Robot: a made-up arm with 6 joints.
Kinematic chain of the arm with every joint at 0, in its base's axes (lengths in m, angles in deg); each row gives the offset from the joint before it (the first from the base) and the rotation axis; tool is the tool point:
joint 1: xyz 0 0 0.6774 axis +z
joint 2: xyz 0.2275 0 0 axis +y
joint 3: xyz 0 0 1.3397 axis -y
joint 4: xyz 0 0 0.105 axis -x
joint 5: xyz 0.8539 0 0 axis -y
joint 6: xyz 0.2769 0 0 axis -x
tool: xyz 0 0 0
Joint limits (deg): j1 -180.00..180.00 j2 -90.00..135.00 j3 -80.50..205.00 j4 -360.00..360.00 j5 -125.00..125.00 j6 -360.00..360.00
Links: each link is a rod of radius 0.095 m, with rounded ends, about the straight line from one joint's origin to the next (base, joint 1, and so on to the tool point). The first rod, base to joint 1, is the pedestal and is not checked.
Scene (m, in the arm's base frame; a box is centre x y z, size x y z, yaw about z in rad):
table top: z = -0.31
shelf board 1: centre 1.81 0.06 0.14 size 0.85 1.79 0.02 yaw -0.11
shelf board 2: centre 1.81 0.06 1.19 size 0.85 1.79 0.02 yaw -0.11
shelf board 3: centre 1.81 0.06 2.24 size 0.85 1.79 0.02 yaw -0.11
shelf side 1: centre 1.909 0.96 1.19 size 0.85 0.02 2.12 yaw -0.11
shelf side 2: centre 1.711 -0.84 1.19 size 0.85 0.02 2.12 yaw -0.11
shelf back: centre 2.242 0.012 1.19 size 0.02 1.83 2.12 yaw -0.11
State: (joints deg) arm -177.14 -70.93 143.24 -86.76 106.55 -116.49
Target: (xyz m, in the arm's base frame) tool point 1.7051 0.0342 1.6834
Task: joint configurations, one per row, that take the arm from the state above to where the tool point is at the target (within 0.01 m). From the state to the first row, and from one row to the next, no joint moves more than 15 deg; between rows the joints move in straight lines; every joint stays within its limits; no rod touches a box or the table.
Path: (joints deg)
1: -175.07 -67.60 157.47 -82.57 109.20 -116.49
2: -173.00 -64.26 171.70 -78.38 111.85 -116.49
3: -170.93 -60.93 185.94 -74.19 114.50 -116.49
4: -171.82 -56.01 184.98 -87.74 114.65 -116.49
5: -172.70 -51.10 184.02 -101.29 114.81 -116.49
6: -173.59 -46.18 183.06 -114.84 114.96 -116.49
7: -174.47 -41.27 182.10 -128.39 115.12 -116.49
8: -175.36 -36.35 181.14 -141.94 115.27 -116.49
9: -176.24 -31.44 180.19 -155.49 115.43 -116.49
10: -177.13 -26.52 179.23 -169.03 115.58 -116.49
11: -177.85 -33.42 165.03 -170.00 108.93 -116.49
12: -178.56 -40.32 150.83 -170.97 102.29 -116.49
13: -179.28 -47.22 136.64 -171.94 95.64 -116.49
14: -180.00 -54.12 122.44 -172.90 88.99 -116.49

